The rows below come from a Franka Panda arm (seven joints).
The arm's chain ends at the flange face. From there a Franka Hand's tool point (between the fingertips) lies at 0.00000 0.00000 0.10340 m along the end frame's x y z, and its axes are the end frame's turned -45 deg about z.
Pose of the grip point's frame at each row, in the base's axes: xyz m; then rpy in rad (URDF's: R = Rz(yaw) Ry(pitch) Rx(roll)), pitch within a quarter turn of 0, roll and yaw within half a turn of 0:
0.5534, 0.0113, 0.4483, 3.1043, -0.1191, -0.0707
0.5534, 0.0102, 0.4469, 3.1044, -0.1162, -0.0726
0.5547, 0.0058, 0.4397, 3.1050, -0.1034, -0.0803
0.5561, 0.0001, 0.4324, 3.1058, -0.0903, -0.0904
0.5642, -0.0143, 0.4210, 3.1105, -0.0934, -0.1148
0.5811, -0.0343, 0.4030, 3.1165, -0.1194, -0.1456
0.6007, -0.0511, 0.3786, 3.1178, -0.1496, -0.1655
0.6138, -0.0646, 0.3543, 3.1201, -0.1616, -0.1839
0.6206, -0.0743, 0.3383, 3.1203, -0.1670, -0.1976
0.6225, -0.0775, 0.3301, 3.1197, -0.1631, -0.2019
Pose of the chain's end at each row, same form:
0.5414, 0.0160, 0.5509, -3.0834, -0.1104, -0.8615
0.5417, 0.0149, 0.5495, -3.0854, -0.1083, -0.8632
0.5444, 0.0104, 0.5425, -3.0941, -0.0989, -0.8699
0.5472, 0.0046, 0.5353, -3.1029, -0.0891, -0.8791
0.5550, -0.0100, 0.5239, -3.0973, -0.0879, -0.9036
0.5693, -0.0299, 0.5056, -3.0746, -0.1020, -0.9359
0.5859, -0.0461, 0.4808, -3.0521, -0.1223, -0.9582
0.5979, -0.0594, 0.4563, -3.0418, -0.1291, -0.9775
0.6042, -0.0688, 0.4402, -3.0378, -0.1328, -0.9917
0.6065, -0.0719, 0.4321, -3.0410, -0.1305, -0.9957

